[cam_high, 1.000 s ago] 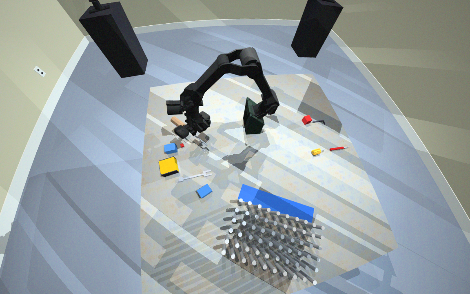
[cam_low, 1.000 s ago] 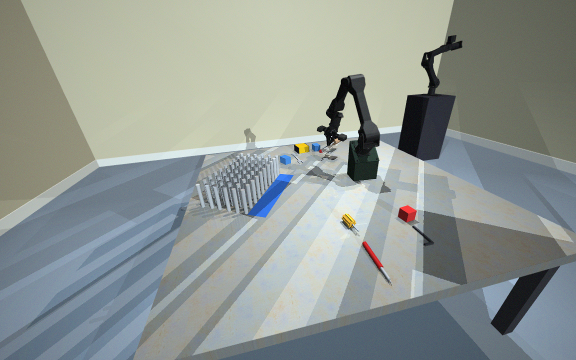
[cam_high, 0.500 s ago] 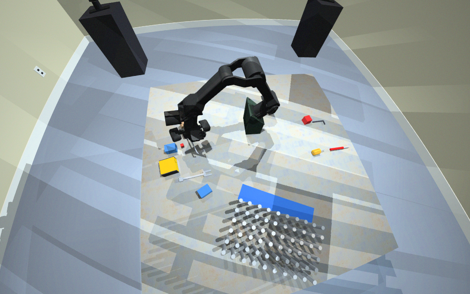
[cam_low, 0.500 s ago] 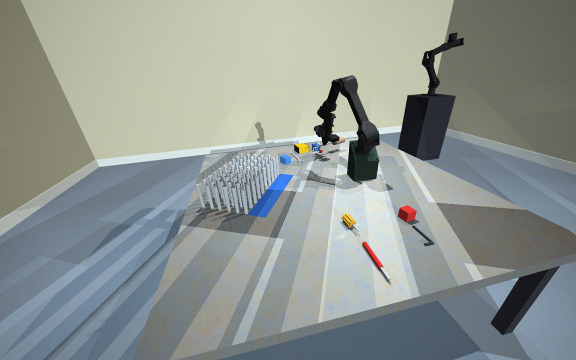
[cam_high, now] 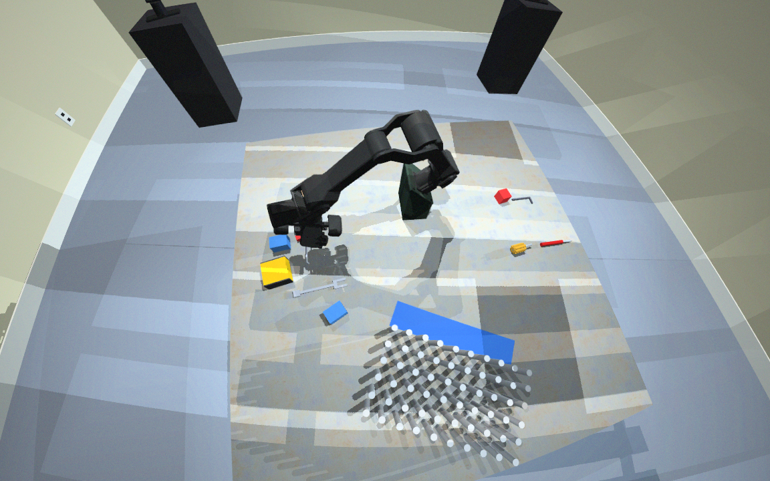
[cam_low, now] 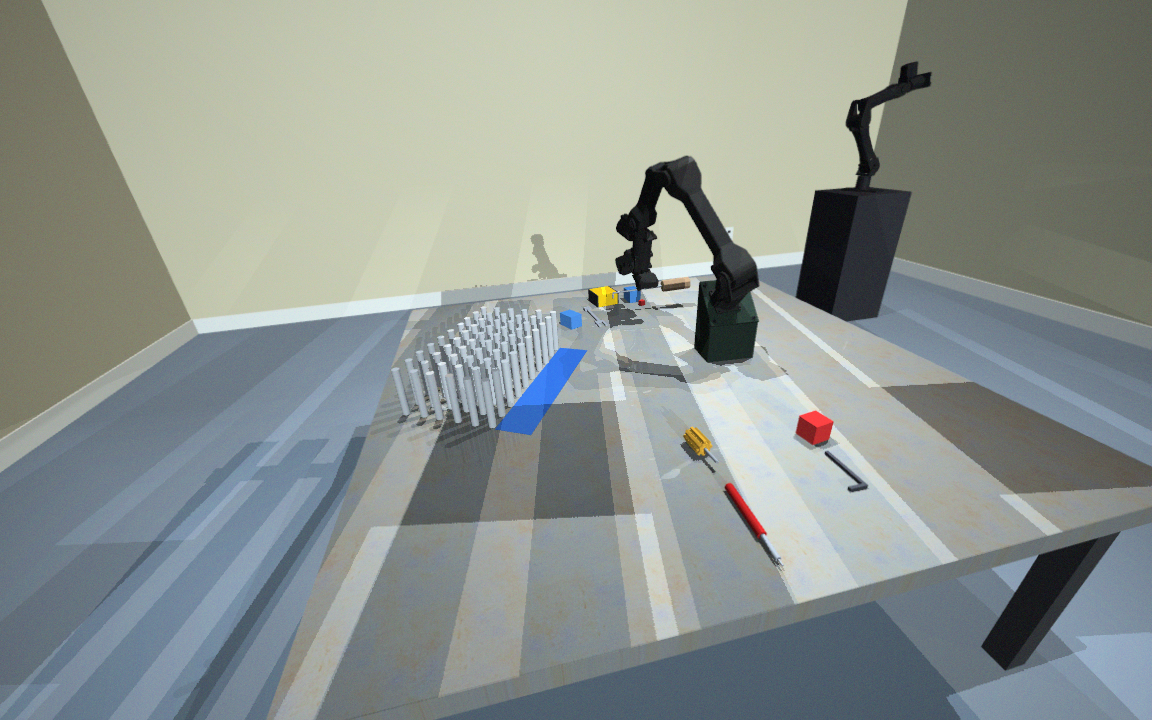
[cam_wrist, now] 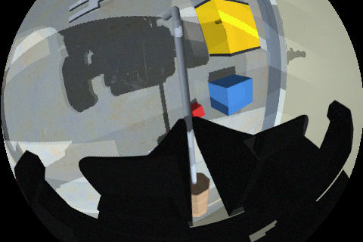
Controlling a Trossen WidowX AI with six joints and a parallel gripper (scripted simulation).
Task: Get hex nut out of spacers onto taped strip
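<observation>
Now: gripper tip 6 cm above the tiny red cube, 4 cm to the left of it and 3 cm past it. Round my gripper tip: stubby yellow screwdriver 73 cm to the left, 13 cm ahead, 5 cm below; blue taped strip 41 cm to the left, 37 cm ahead, 7 cm below; small wrench 16 cm ahead, 7 cm below, 2 cm to the left.
</observation>
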